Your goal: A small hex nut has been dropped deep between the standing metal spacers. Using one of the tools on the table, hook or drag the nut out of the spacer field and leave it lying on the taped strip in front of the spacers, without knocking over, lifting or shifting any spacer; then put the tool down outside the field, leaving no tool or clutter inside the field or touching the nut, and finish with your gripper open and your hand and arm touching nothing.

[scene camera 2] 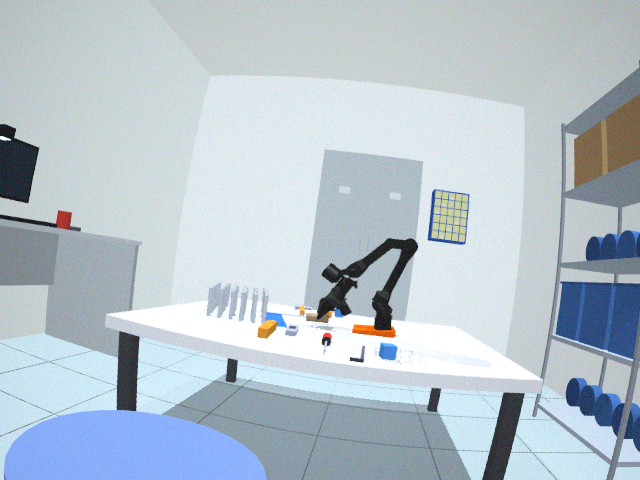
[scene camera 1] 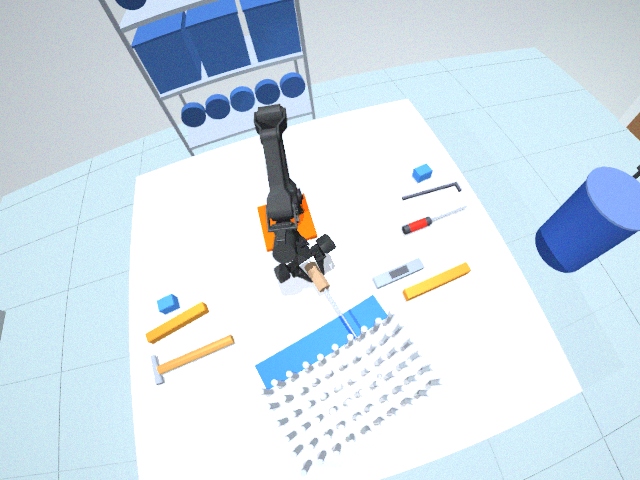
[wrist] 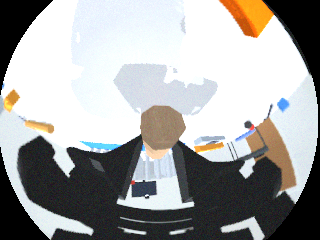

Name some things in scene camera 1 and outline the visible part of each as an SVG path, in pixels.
The gripper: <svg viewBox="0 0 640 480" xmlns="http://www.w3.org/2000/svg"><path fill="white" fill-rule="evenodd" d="M333 240L327 234L324 234L315 240L315 245L309 248L310 244L300 234L299 239L296 241L294 260L287 265L280 263L273 268L277 281L283 284L292 275L293 278L298 277L313 283L299 266L312 256L314 256L322 274L325 275L324 258L326 258L326 255L324 253L328 254L336 248Z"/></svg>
An orange bar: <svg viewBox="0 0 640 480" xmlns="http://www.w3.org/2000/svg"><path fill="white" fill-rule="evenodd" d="M468 263L465 262L406 288L403 291L403 296L406 301L410 301L468 275L471 271Z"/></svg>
An orange bar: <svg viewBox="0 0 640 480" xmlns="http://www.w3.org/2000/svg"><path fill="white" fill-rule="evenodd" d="M207 305L199 302L168 322L166 321L159 325L156 329L154 328L145 334L147 342L154 344L183 328L185 325L189 325L201 316L205 316L209 313Z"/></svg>
